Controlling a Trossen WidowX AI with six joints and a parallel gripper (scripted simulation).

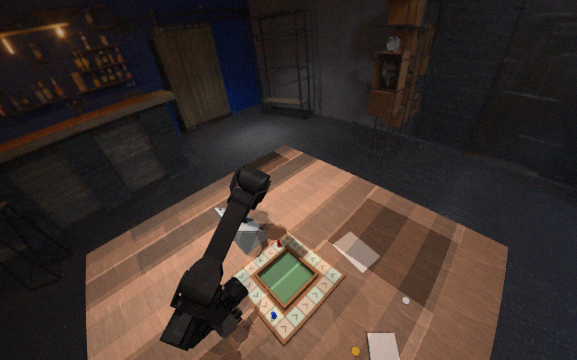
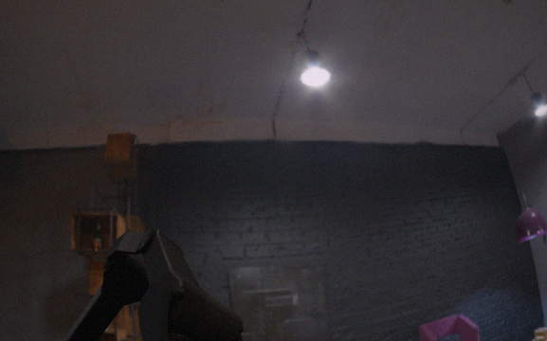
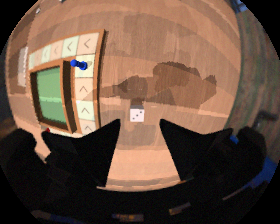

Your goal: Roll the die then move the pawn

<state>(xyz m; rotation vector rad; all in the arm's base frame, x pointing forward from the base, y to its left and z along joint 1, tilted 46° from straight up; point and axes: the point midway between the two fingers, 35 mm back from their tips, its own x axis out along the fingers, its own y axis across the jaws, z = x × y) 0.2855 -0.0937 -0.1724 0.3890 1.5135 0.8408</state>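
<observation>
My gripper tip is now 10 mm past the die and 50 mm above it. The rest, counted from my gripper tip: blue pawn: 60 mm ahead, 120 mm to the left, 30 mm below; green tray: 20 mm behind, 230 mm to the left, 50 mm below; red pawn: 140 mm behind, 280 mm to the left, 30 mm below.
</observation>
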